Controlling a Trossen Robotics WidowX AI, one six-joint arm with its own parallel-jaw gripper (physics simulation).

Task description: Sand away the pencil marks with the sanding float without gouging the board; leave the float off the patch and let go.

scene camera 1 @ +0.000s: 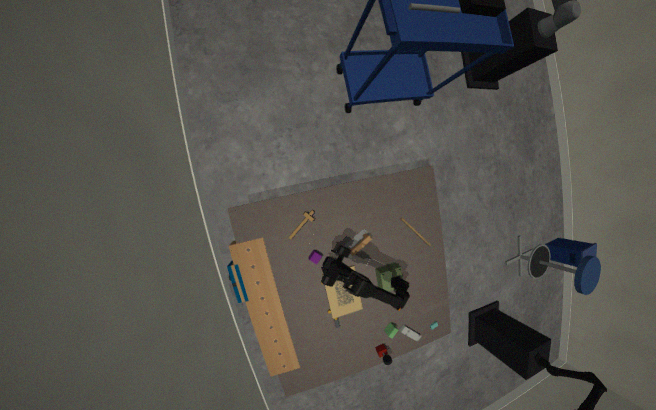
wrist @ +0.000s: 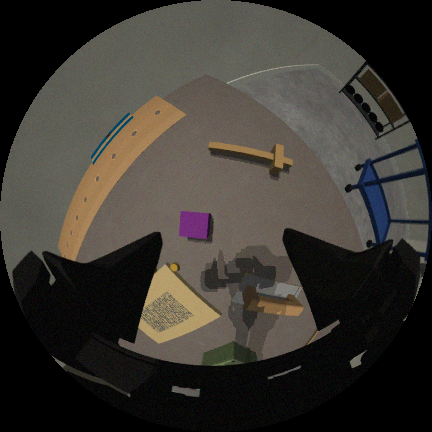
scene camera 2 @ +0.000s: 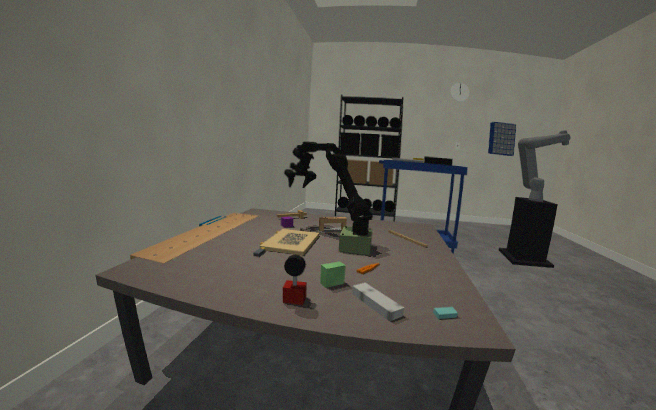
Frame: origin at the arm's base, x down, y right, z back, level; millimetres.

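Where they show: gripper, fingertip midpoint: [wrist: 223,236] [scene camera 2: 296,187]; arm's base, origin of the base link: [scene camera 1: 395,281] [scene camera 2: 360,232].
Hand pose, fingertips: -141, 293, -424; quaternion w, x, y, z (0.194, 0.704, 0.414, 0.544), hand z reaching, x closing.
Things, the pixels of their top centre, and the offset from my fingertips, as dx, dy, dz.
- sanding float, middle of its top: [wrist: 277,310] [scene camera 2: 333,217] [scene camera 1: 361,246] +147, -25, +231
- pale yellow board, middle of its top: [wrist: 159,314] [scene camera 2: 291,238] [scene camera 1: 343,292] +204, -314, +103
- purple block, middle of its top: [wrist: 192,224] [scene camera 1: 315,258] [scene camera 2: 287,217] +172, -48, -34
- wooden mallet, middle of its top: [wrist: 253,148] [scene camera 1: 301,225] [scene camera 2: 292,211] +177, +150, -82
- green block, middle of its top: [scene camera 2: 333,265] [scene camera 1: 393,333] +154, -667, +390
The sanding float [scene camera 1: 362,243] [scene camera 2: 332,220] [wrist: 277,304], a grey plate with a wooden handle, rests on the table behind the board and off it. The pale yellow board [scene camera 1: 347,312] [scene camera 2: 272,244] [wrist: 202,316] lies flat. A dark speckled patch of pencil marks [scene camera 1: 345,296] [scene camera 2: 292,237] [wrist: 167,312] covers its middle; the arm hides part of the board in the overhead view. My gripper [scene camera 1: 334,264] [scene camera 2: 298,185] [wrist: 223,236] is open and empty, high above the table, with its fingers pointing down. In the wrist view the float shows low, towards the right finger.
A purple block [scene camera 1: 315,257] [scene camera 2: 287,222] [wrist: 194,225] stands near the board and float. A wooden mallet [scene camera 1: 302,224] [wrist: 250,152] lies farther back. A long holed plank [scene camera 1: 265,305] [scene camera 2: 195,237] [wrist: 102,172] lies along the left edge. A green block [scene camera 2: 332,274] stands nearer the front.
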